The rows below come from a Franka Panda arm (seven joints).
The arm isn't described. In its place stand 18 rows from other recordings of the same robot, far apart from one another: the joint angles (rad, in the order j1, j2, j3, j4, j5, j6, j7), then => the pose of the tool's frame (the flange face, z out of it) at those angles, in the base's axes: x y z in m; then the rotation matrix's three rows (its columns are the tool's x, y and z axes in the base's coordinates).
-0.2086 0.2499 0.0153 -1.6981 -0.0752 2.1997 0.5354 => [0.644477 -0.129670 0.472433], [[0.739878 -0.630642 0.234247], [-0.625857 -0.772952 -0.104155], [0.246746 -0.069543 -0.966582]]
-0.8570 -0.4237 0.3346 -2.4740 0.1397 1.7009 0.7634 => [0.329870 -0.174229 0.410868], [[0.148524 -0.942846 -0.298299], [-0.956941 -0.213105 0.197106], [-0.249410 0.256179 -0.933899]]
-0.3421 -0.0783 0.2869 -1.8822 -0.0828 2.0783 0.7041 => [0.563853 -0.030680 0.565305], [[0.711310 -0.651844 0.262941], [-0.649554 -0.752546 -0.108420], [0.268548 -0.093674 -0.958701]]
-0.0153 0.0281 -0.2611 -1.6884 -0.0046 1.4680 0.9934 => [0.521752 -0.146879 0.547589], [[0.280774 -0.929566 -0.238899], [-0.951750 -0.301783 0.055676], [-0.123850 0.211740 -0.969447]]
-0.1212 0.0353 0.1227 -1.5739 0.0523 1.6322 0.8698 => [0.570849 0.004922 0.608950], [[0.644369 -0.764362 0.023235], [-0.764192 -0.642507 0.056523], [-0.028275 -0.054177 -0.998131]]
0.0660 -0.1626 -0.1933 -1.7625 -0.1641 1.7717 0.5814 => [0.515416 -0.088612 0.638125], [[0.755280 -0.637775 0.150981], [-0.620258 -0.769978 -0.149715], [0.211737 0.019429 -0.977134]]
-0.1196 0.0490 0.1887 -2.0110 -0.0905 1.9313 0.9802 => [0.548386 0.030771 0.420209], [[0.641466 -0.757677 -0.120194], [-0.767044 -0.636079 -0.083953], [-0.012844 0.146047 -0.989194]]
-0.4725 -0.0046 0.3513 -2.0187 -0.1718 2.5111 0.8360 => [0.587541 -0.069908 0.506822], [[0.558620 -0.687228 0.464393], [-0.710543 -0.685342 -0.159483], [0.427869 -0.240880 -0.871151]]
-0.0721 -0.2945 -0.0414 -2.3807 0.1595 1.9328 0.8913 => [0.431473 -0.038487 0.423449], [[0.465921 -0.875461 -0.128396], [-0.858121 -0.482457 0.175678], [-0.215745 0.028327 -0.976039]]
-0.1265 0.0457 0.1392 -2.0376 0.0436 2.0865 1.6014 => [0.560230 0.008636 0.422086], [[-0.039407 -0.999217 0.003491], [-0.998236 0.039523 0.044298], [-0.044402 -0.001739 -0.999012]]
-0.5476 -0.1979 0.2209 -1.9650 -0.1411 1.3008 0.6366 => [0.416075 -0.152799 0.529674], [[0.489139 -0.725810 -0.483677], [-0.834414 -0.550871 -0.017195], [-0.253963 0.411998 -0.875078]]
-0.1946 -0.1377 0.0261 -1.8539 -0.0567 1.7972 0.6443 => [0.518511 -0.092284 0.583921], [[0.691459 -0.719010 0.070067], [-0.715439 -0.695000 -0.071572], [0.100158 -0.000640 -0.994971]]
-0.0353 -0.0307 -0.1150 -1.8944 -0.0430 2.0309 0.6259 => [0.561985 -0.088243 0.528559], [[0.711884 -0.683983 0.159340], [-0.684639 -0.726444 -0.059567], [0.156495 -0.066686 -0.985425]]
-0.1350 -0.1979 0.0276 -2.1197 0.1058 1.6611 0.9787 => [0.463860 -0.038991 0.478846], [[0.416444 -0.875903 -0.243655], [-0.881658 -0.454493 0.126944], [-0.221931 0.161955 -0.961518]]
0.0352 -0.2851 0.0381 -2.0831 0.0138 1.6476 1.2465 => [0.452602 0.036081 0.534246], [[0.379307 -0.913056 -0.149847], [-0.923898 -0.382565 -0.007597], [-0.050390 0.141325 -0.988680]]
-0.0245 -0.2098 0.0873 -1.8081 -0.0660 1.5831 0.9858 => [0.486799 0.027954 0.622768], [[0.603195 -0.797521 -0.010769], [-0.795241 -0.600324 -0.084865], [0.061217 0.059754 -0.996334]]
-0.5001 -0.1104 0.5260 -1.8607 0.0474 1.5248 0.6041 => [0.504177 0.028289 0.536872], [[0.807373 -0.540093 -0.237589], [-0.558398 -0.829487 -0.011934], [-0.190632 0.142305 -0.971292]]
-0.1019 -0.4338 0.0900 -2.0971 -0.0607 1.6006 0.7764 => [0.413534 -0.005031 0.588390], [[0.701719 -0.709390 -0.065998], [-0.712087 -0.695371 -0.096910], [0.022854 0.115000 -0.993103]]
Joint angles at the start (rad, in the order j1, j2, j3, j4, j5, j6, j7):
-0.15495 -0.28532 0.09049 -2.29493 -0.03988 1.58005 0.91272
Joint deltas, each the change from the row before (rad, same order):
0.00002 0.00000 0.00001 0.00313 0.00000 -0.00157 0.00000
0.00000 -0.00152 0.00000 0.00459 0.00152 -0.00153 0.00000
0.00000 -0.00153 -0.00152 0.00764 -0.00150 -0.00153 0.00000
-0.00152 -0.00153 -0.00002 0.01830 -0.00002 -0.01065 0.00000
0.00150 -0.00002 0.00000 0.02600 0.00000 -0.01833 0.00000
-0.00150 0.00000 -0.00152 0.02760 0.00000 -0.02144 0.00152
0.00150 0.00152 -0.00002 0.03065 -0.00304 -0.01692 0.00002
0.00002 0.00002 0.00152 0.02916 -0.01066 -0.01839 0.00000
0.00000 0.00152 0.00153 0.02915 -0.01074 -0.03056 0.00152
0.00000 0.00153 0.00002 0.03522 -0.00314 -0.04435 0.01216
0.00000 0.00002 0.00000 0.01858 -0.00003 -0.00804 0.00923
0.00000 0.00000 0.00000 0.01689 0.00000 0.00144 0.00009
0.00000 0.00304 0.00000 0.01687 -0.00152 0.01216 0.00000
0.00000 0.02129 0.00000 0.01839 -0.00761 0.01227 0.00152
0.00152 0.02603 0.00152 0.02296 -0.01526 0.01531 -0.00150
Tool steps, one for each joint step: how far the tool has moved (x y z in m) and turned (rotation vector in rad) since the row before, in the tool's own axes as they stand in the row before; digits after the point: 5 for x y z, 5 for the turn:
-0.00001 0.00009 -0.00134 0.00122 0.00097 0.00010
-0.00032 0.00032 -0.00253 0.00448 0.00167 0.00034
0.00053 0.00090 -0.00394 0.00562 0.00512 0.00159
0.00009 0.00152 -0.00815 0.00747 0.00515 0.00228
-0.00104 0.00113 -0.01066 0.00579 0.00520 -0.00034
0.00019 0.00271 -0.01097 0.00571 0.00241 0.00518
-0.00060 0.00122 -0.01234 0.00765 0.01021 -0.00006
-0.00042 0.00234 -0.01195 0.00154 0.01567 0.00095
-0.00093 0.00324 -0.01032 -0.00922 0.00724 0.00288
-0.00203 0.00488 -0.01171 -0.01018 -0.00431 0.01468
-0.00048 0.00159 -0.00769 0.00852 0.00611 0.01047
0.00010 0.00074 -0.00776 0.01485 0.01068 0.00121
0.00149 -0.00095 -0.00772 0.02027 0.01629 0.00101
0.00555 -0.00576 -0.00212 0.00415 0.01045 0.00134
0.00625 -0.00755 -0.00271 0.00172 0.01916 -0.00374

